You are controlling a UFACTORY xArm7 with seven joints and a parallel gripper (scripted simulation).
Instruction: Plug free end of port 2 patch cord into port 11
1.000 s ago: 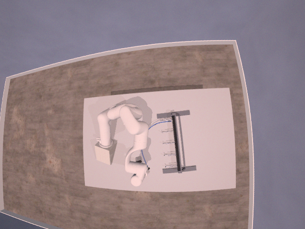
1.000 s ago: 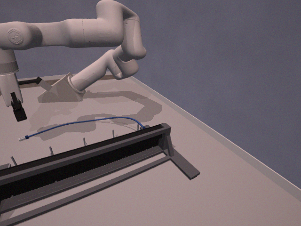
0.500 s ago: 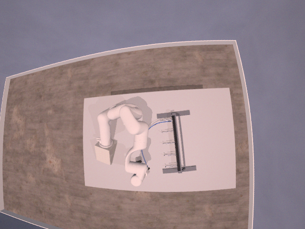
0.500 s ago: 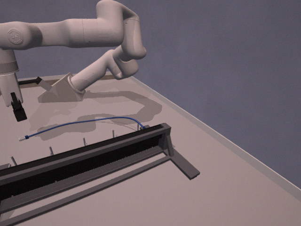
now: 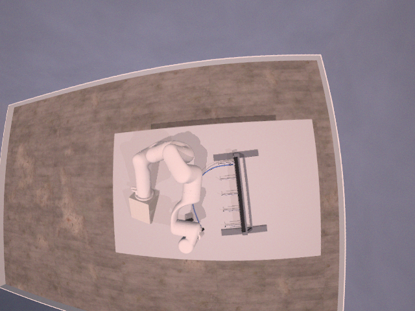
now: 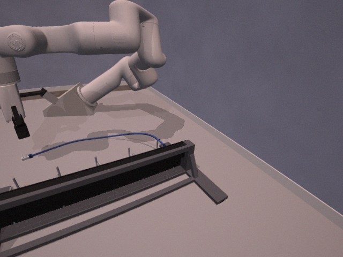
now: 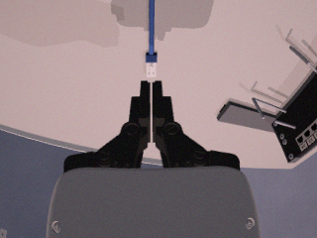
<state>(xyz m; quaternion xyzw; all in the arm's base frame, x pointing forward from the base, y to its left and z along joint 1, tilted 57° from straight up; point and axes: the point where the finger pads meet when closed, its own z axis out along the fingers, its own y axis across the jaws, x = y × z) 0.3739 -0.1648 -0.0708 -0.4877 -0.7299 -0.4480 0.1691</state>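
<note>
Right now the plug is 90 mm below my hand, 20 mm to the right of it and 10 mm ahead of it.
</note>
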